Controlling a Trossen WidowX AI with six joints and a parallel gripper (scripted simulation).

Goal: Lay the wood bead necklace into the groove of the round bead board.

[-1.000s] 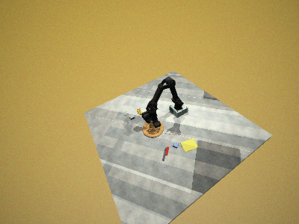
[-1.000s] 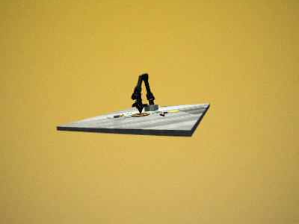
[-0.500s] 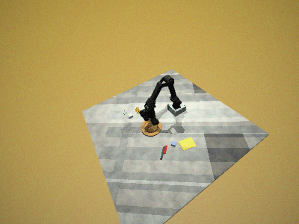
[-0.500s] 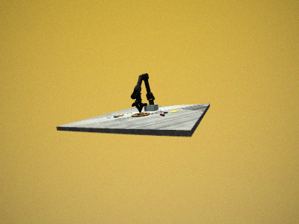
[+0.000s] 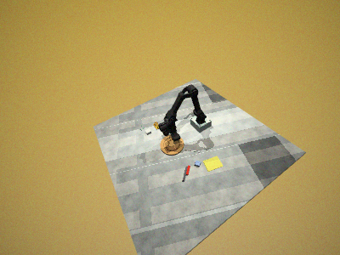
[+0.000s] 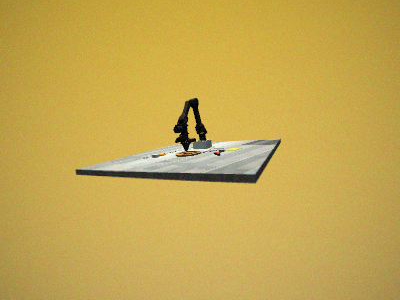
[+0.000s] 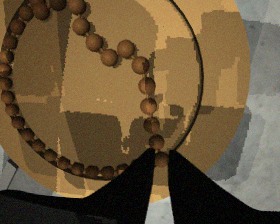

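The round bead board is 50 mm to the left of my gripper tip, 40 mm ahead of it and 10 mm below it. The rest, counted from my gripper tip: thin grey stick 180 mm to the left, 80 mm behind, 20 mm below; small blue block 300 mm to the left, 60 mm behind, 10 mm below; grey piece 180 mm to the right, 180 mm ahead, 10 mm below.
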